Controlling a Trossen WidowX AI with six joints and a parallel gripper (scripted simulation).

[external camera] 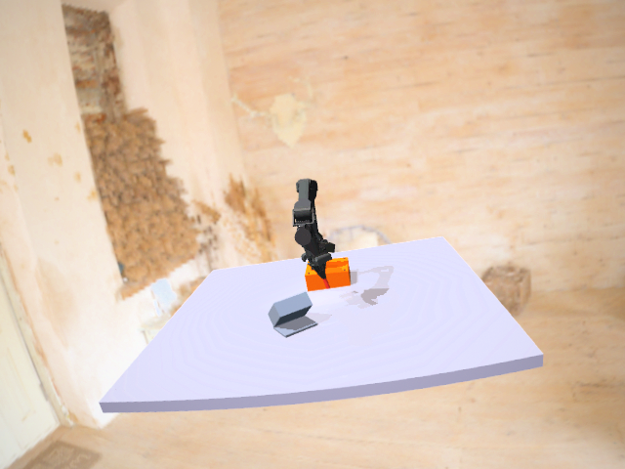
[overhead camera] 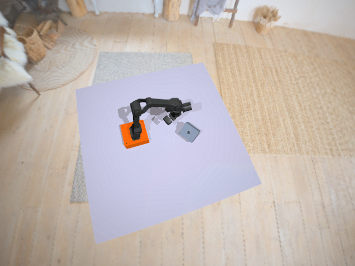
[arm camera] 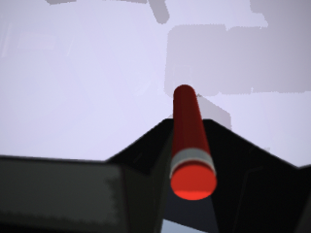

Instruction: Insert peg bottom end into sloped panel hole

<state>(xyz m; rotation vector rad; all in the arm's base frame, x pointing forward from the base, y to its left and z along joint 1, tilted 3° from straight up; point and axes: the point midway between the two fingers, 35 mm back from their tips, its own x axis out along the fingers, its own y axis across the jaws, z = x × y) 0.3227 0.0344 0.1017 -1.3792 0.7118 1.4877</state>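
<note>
The sloped panel lies 9 cm ahead of my gripper tip, 13 cm to the right of it and 7 cm below it. The rest, counted from my gripper tip: flat foot plate (10 cm ahead, 12 cm to the right, 13 cm below); then red peg (2 cm above).
</note>
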